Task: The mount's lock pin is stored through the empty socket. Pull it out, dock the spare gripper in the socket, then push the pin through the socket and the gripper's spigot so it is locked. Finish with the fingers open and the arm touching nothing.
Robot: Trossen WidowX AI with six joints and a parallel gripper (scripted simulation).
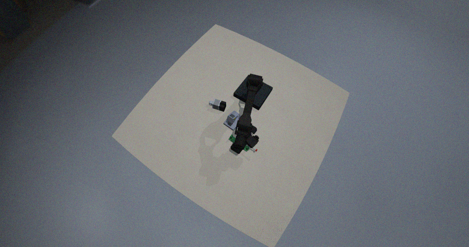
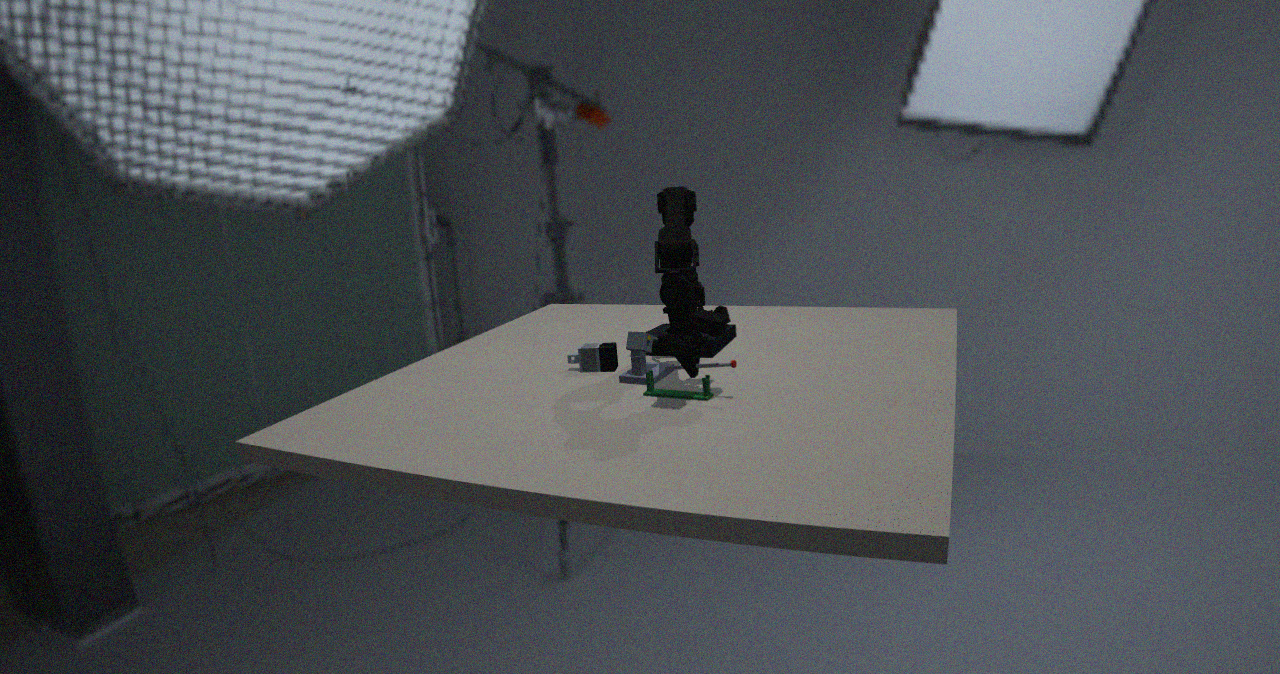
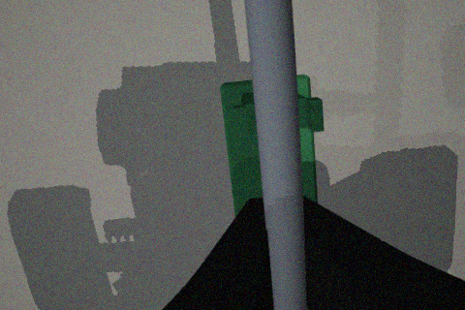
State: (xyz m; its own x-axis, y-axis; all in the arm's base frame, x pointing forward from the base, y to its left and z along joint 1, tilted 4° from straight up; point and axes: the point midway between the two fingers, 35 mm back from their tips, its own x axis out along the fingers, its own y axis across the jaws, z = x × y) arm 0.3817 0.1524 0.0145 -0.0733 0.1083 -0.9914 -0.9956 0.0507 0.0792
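Right now the green rack is 40 mm to the right of my gripper tip and 20 mm below it. From my gripper tip the other things lie so: grey mount: 150 mm to the right, 100 mm behind, 10 mm above; then spare gripper: 300 mm to the right, 140 mm behind, 10 mm below.
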